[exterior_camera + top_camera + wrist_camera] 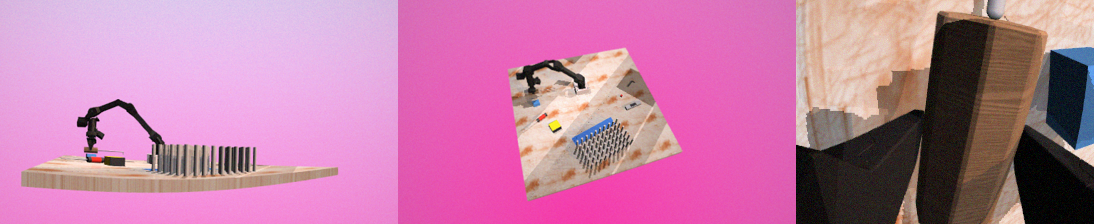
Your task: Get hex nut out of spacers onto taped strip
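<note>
Now: the blue block 10 cm ahead of my gripper tip, 4 cm below it and 1 cm to the left of it. From my gripper tip the other things lie so: yellow block: 36 cm ahead, 14 cm to the left, 3 cm below; brown-handled tool: 11 cm to the left; blue taped strip: 46 cm to the left, 46 cm ahead, 6 cm below.
</note>
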